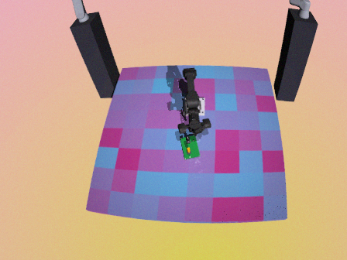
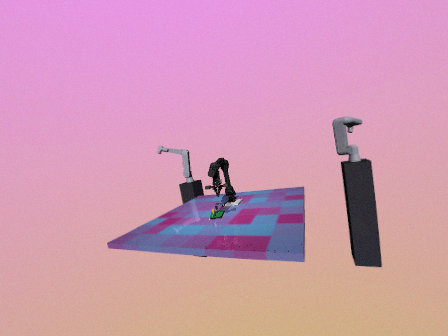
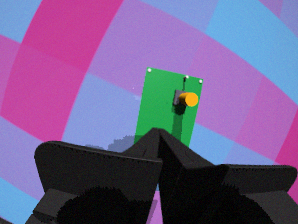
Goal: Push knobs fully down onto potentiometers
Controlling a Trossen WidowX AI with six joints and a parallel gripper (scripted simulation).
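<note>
The black knob is 9 cm below my gripper tip, 5 cm to the right of it and 3 cm behind it. Round my gripper tip: orange knob: 10 cm below, 5 cm ahead, 4 cm to the right.
</note>
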